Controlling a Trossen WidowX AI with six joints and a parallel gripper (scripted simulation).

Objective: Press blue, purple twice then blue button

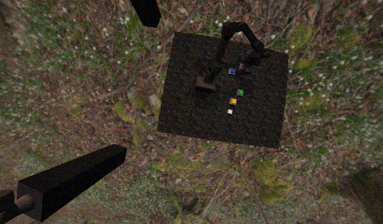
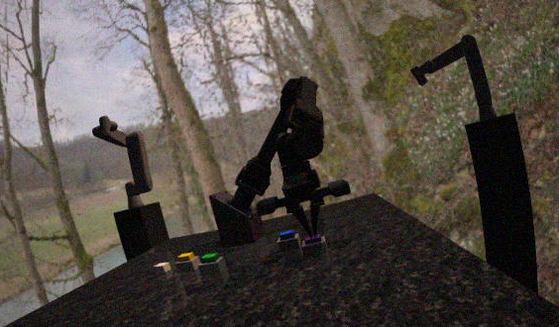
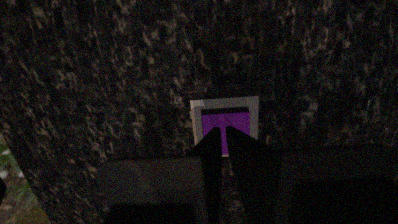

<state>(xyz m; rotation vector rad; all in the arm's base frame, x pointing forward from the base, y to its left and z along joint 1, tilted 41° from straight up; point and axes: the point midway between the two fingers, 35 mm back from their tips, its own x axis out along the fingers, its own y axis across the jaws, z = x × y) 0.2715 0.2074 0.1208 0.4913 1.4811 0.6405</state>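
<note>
Right now my gripper tip is 10 mm above the purple button. The rest, counted from my gripper tip: yellow button (320 mm to the right, 20 mm behind); then blue button (90 mm behind, 70 mm to the right); then green button (230 mm to the right, 20 mm ahead).
</note>
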